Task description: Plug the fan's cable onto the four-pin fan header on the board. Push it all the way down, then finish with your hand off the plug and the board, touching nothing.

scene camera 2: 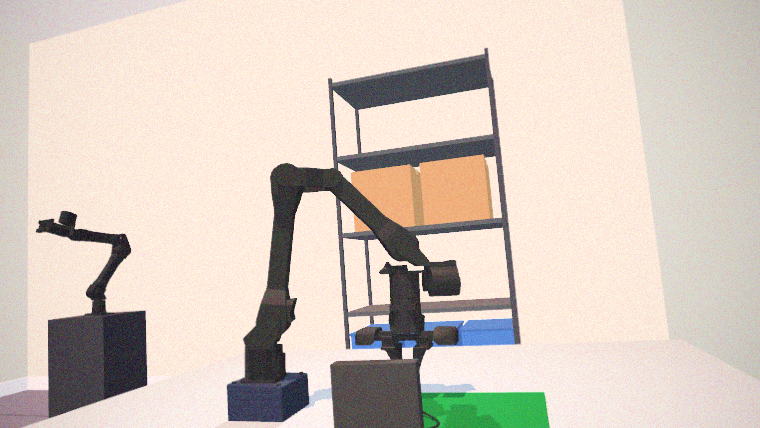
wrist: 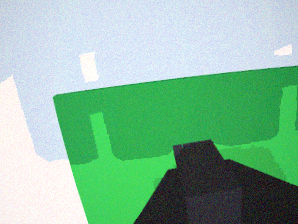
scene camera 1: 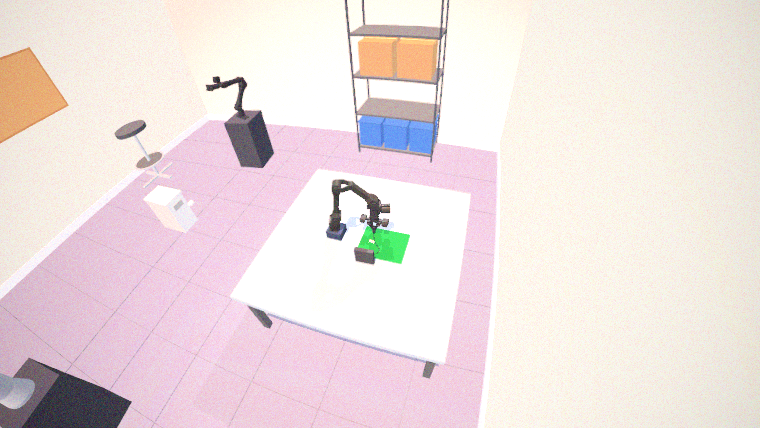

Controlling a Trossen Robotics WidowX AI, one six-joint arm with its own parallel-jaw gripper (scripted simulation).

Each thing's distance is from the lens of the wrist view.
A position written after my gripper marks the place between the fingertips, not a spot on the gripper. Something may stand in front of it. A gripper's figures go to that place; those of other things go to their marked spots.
my gripper (wrist: 199, 174): 0.10 m
green board (wrist: 119, 140): 0.12 m
